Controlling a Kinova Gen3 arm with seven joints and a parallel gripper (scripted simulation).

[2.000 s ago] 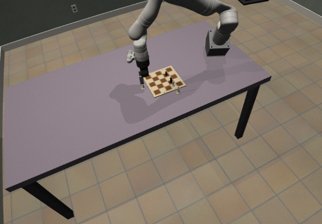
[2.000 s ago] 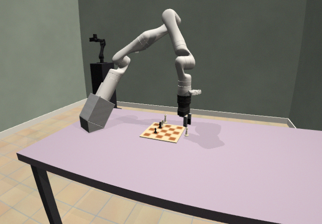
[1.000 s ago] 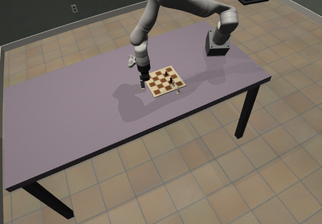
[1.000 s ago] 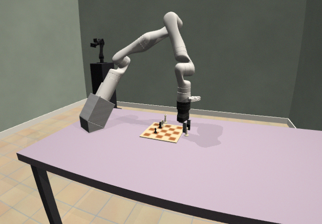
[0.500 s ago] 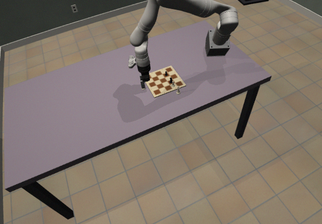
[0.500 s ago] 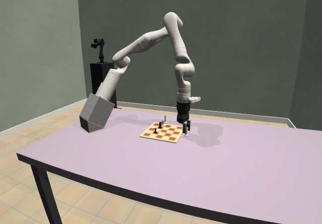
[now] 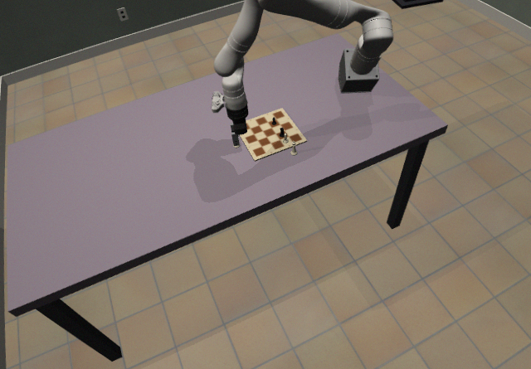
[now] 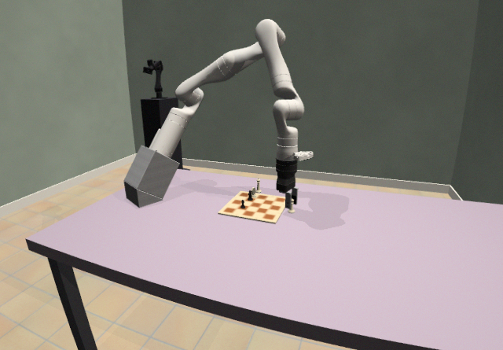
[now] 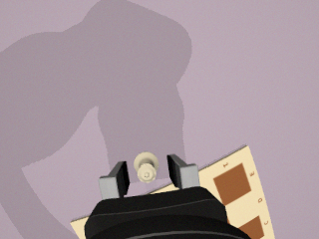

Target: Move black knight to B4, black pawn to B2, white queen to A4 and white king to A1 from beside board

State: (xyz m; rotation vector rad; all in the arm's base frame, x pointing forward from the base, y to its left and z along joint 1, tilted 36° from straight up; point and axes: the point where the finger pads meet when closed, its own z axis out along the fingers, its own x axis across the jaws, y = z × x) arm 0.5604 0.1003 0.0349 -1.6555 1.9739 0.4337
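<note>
Right now my hand is 180 mm past the black knight, 10 mm to the right of it and 20 mm above it. The rest, counted from my hand: black pawn 170 mm behind, 60 mm to the right, 20 mm below; chessboard 140 mm behind, 20 mm to the right, 40 mm below.
</note>
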